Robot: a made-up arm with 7 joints. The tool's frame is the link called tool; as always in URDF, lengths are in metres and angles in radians. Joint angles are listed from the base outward.
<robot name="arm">
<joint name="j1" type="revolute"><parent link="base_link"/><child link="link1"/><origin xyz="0 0 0.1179" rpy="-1.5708 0 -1.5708"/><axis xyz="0 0 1"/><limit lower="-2.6" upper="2.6"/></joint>
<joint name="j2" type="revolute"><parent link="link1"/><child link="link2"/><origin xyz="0.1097 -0.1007 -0.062" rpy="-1.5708 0 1.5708"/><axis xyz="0 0 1"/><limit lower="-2.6" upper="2.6"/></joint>
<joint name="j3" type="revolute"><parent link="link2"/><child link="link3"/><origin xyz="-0.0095 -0.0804 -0.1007" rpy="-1.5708 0 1.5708"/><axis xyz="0 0 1"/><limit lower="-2.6" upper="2.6"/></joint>
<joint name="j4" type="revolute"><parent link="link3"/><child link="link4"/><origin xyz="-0.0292 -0.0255 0.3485" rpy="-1.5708 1.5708 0"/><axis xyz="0 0 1"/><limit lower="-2.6" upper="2.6"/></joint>
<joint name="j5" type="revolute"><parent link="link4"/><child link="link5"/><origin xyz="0.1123 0.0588 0.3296" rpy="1.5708 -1.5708 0"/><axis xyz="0 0 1"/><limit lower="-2.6" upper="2.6"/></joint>
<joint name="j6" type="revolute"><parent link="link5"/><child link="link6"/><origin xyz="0.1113 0.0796 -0.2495" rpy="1.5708 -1.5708 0"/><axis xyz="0 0 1"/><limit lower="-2.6" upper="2.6"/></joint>
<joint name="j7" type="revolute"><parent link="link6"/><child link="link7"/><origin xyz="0.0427 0.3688 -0.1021" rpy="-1.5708 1.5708 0"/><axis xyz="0 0 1"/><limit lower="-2.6" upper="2.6"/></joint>
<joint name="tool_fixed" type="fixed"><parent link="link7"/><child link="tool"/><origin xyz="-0.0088 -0.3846 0.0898" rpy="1.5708 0 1.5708"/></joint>
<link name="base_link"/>
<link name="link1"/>
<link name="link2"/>
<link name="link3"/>
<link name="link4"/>
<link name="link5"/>
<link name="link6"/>
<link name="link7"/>
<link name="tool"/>
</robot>
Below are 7 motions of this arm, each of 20 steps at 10 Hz.
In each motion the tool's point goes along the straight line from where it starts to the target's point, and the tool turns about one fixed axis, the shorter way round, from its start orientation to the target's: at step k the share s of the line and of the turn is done. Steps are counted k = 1, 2, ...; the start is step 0. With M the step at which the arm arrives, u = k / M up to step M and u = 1 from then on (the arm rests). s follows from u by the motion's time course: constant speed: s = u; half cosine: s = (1 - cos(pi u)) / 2; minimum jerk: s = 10 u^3 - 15 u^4 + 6 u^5.
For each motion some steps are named. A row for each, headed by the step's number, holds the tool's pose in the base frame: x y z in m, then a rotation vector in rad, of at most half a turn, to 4 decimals.
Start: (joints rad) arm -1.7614 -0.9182 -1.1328 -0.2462 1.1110 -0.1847 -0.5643
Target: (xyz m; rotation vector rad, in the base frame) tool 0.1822 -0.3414 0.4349 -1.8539 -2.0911 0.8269
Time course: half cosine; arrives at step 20
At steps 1, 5, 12, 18, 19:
1: -0.2003 -0.0099 0.2509 -2.1990 -1.1690 -0.1718
5: -0.1463 -0.0567 0.2769 -2.1850 -1.3101 -0.0402
12: 0.0492 -0.2262 0.3709 -2.0410 -1.7949 0.4645
18: 0.1728 -0.3332 0.4304 -1.8697 -2.0713 0.8009
19: 0.1798 -0.3393 0.4338 -1.8579 -2.0861 0.8203

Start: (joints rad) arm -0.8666 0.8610 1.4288 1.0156 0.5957 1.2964 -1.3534
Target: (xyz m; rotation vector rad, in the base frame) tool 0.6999 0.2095 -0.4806 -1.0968 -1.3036 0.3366
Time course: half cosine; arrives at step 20
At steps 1, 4, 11, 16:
1: 0.8505 0.4690 -0.0614 -0.4824 -1.4633 -0.2938
4: 0.8370 0.4457 -0.0991 -0.5401 -1.4560 -0.2384
11: 0.7638 0.3196 -0.3027 -0.8440 -1.3926 0.0657
16: 0.7144 0.2344 -0.4403 -1.0407 -1.3265 0.2749

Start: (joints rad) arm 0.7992 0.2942 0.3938 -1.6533 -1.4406 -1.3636 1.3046
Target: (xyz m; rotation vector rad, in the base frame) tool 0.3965 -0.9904 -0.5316 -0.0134 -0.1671 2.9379
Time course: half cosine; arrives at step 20
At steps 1, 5, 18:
1: 0.3509 -1.1417 -0.2748 1.8144 1.4809 1.9196
5: 0.3574 -1.1204 -0.3110 1.6084 1.2869 2.1919
18: 0.3954 -0.9941 -0.5253 0.0372 -0.1231 2.9401

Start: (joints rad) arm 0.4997 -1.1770 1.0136 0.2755 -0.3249 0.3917 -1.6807
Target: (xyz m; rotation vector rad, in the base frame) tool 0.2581 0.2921 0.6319 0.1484 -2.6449 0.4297
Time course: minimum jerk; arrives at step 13
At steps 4, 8, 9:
4: -0.1282 0.0555 0.6986 0.7875 -2.8569 0.1407
8: 0.1220 0.2087 0.6554 0.3656 -2.7367 0.3352
9: 0.1771 0.2425 0.6459 0.2767 -2.7016 0.3744

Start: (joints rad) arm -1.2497 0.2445 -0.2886 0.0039 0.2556 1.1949 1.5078
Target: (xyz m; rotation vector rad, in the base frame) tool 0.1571 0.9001 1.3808 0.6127 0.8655 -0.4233
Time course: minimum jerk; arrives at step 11
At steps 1, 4, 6, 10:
1: 0.8689 0.4790 0.7608 -0.1177 0.1686 -1.8520
4: 0.6897 0.5850 0.9169 0.0923 0.3830 -1.5221
6: 0.4546 0.7241 1.1217 0.3408 0.6236 -1.0567
10: 0.1618 0.8973 1.3767 0.6088 0.8622 -0.4336

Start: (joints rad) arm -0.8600 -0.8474 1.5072 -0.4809 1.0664 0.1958 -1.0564
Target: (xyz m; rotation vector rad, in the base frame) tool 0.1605 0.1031 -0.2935 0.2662 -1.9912 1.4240
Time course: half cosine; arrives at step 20
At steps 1, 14, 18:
1: 0.2987 -0.0116 0.4746 1.3396 0.9004 -2.6152
14: 0.1892 0.0793 -0.1342 -0.0480 -1.9004 1.7668
18: 0.1639 0.1003 -0.2746 0.2301 -1.9836 1.4659

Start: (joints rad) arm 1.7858 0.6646 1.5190 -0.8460 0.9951 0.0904 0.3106
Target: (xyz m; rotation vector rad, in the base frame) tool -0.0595 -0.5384 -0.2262 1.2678 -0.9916 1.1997
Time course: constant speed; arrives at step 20
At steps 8, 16, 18, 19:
8: -0.0165 -0.3511 -0.3067 0.6221 -1.0934 1.3477
16: -0.0452 -0.4760 -0.2530 1.0553 -1.0336 1.2590
18: -0.0523 -0.5072 -0.2396 1.1620 -1.0136 1.2306
19: -0.0559 -0.5228 -0.2329 1.2150 -1.0029 1.2155

